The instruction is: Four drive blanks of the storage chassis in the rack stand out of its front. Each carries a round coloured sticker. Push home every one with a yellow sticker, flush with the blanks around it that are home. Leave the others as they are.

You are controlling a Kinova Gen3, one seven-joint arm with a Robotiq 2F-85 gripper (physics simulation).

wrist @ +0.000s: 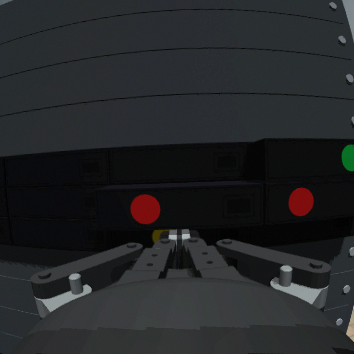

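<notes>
A drive blank with a red sticker (145,209) stands out in the middle column, second row. To its right a blank with another red sticker (301,202) stands out, and above that one a blank with a green sticker (349,158), cut by the view's right edge. Below the middle red one, a yellow sticker (159,236) shows in part on a dark bottom-row blank, partly hidden by the fingers. My gripper (179,236) is shut and empty, its tips in front of the bottom row just right of the yellow sticker. Whether they touch the blank, and how far it stands out, I cannot tell.
Dark blanks without stickers (50,172) fill the left column, and one (170,165) lies above the middle red one. Plain grey panels (175,75) cover the rack above the chassis. A rack post with screws (342,40) runs down the right side. More panelling (20,295) shows below.
</notes>
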